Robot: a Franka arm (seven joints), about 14 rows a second.
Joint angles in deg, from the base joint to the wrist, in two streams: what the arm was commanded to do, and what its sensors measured. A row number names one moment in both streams.
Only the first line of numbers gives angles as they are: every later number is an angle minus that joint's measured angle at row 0.
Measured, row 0:
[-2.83, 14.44, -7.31, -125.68, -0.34, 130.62, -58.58]
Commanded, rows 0 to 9:
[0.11, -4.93, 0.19, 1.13, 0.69, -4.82, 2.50]
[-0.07, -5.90, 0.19, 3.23, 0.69, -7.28, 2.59]
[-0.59, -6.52, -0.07, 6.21, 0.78, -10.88, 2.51]
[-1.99, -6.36, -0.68, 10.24, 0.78, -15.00, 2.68]
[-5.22, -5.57, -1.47, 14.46, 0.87, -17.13, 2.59]
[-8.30, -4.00, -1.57, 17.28, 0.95, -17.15, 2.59]
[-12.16, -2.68, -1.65, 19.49, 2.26, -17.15, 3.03]
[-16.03, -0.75, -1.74, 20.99, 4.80, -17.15, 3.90]
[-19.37, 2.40, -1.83, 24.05, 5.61, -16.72, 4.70]
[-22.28, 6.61, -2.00, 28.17, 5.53, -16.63, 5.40]
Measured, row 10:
[-16.46, -2.80, -2.43, 19.43, 3.65, -16.03, 3.55]
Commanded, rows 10 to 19:
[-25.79, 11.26, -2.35, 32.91, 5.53, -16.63, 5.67]
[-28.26, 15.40, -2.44, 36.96, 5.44, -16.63, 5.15]
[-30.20, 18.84, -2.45, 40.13, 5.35, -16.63, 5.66]
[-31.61, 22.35, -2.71, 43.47, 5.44, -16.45, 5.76]
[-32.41, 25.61, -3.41, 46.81, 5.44, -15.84, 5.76]
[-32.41, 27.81, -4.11, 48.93, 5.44, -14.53, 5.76]
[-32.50, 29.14, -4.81, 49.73, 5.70, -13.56, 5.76]
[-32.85, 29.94, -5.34, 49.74, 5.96, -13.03, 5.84]
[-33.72, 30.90, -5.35, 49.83, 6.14, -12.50, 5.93]
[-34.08, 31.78, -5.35, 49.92, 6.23, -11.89, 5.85]
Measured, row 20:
[-33.08, 29.71, -5.06, 47.22, 5.01, -11.93, 5.42]
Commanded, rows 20 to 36:
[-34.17, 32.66, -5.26, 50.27, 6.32, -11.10, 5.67]
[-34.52, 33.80, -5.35, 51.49, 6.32, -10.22, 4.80]
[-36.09, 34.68, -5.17, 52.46, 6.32, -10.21, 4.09]
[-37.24, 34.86, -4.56, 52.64, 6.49, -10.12, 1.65]
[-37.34, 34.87, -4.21, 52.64, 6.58, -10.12, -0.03]
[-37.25, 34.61, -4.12, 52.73, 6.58, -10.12, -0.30]
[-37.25, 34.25, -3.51, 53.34, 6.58, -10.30, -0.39]
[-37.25, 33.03, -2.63, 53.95, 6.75, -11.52, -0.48]
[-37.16, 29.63, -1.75, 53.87, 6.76, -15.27, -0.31]
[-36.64, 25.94, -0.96, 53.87, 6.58, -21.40, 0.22]
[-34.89, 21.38, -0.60, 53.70, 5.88, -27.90, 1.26]
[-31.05, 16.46, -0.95, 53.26, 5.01, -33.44, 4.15]
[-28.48, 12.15, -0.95, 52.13, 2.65, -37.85, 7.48]
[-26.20, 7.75, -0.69, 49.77, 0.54, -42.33, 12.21]
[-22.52, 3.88, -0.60, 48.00, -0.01, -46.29, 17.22]
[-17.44, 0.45, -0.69, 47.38, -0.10, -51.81, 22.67]
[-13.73, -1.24, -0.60, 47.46, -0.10, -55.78, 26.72]
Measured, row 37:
[-20.99, 4.67, 0.08, 53.39, 1.55, -51.60, 18.97]
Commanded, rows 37 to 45:
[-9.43, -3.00, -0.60, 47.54, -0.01, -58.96, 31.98]
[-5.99, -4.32, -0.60, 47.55, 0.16, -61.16, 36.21]
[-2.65, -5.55, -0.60, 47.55, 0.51, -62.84, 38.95]
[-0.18, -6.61, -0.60, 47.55, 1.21, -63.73, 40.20]
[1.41, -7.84, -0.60, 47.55, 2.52, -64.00, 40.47]
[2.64, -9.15, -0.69, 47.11, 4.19, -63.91, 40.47]
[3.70, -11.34, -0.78, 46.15, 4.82, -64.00, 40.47]
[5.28, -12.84, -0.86, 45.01, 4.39, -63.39, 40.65]
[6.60, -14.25, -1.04, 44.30, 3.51, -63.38, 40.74]
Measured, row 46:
[4.20, -9.14, 0.27, 48.51, 3.47, -63.87, 40.61]
